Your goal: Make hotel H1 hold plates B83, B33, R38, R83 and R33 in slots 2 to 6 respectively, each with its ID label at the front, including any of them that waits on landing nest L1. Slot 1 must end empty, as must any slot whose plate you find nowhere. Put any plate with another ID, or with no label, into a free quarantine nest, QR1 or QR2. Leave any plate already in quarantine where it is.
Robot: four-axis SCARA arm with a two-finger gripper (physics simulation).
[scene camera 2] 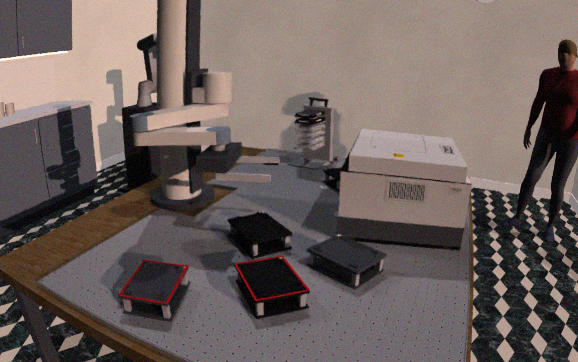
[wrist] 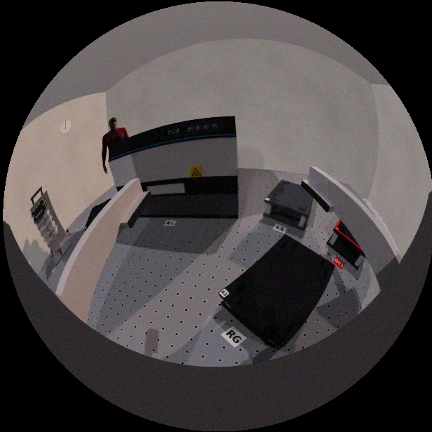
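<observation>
My gripper is open and empty, its fingers wide apart above the mat. The hotel H1 stands beyond it, at the far left in the wrist view. It holds a dark plate near the top and several pale plates below; their IDs and slot numbers are too small to read. The landing nest L1 shows no plate on its dark top. The red-edged nest QR1 and the other red-edged nest show flat tops without a visible plate.
The black regrip nest RG stands near the arm's base. A large white instrument stands on the grey perforated mat. A dark object shows beside it. A person stands beyond the bench.
</observation>
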